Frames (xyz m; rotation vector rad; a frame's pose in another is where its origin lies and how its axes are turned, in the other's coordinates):
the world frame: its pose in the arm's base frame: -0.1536 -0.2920 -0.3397 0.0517 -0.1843 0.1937
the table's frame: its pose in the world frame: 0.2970 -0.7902 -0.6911 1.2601 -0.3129 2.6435
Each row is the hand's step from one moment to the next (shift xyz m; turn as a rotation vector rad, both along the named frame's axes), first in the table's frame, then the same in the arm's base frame.
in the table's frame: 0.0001 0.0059 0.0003 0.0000 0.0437 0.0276
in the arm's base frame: -0.0002 -0.0059 -0.0008 0.0160 -0.0476 0.0122
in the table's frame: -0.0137 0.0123 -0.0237 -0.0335 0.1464 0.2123
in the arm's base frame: -0.0059 -0.0068 -0.0286 0.1577 -0.1772 0.1066
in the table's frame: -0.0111 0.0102 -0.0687 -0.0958 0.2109 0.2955
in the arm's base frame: -0.0374 0.0027 -0.0595 0.2561 -0.2494 0.1149
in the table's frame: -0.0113 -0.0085 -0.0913 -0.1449 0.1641 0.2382
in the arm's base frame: -0.0512 0.0249 -0.0728 0.2575 -0.1894 0.0494
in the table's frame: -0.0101 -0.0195 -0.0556 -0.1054 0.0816 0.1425
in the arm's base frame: -0.0280 0.0295 -0.0438 0.1690 -0.0955 0.0204
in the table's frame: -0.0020 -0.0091 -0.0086 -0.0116 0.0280 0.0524
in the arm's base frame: -0.0037 0.0106 -0.0059 0.0418 -0.0355 0.0256
